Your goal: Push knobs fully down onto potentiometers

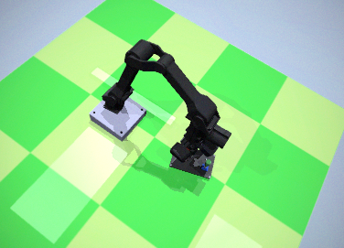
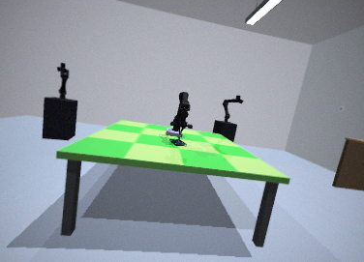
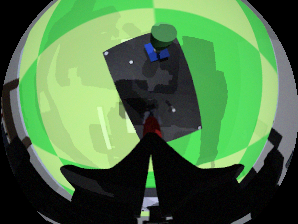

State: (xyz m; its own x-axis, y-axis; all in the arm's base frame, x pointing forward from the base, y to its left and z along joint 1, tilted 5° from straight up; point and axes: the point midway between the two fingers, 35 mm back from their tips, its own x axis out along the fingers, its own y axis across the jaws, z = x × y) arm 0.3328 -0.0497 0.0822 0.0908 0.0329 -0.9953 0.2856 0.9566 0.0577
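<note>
My gripper tip is now 10 mm above the red knob.
</note>
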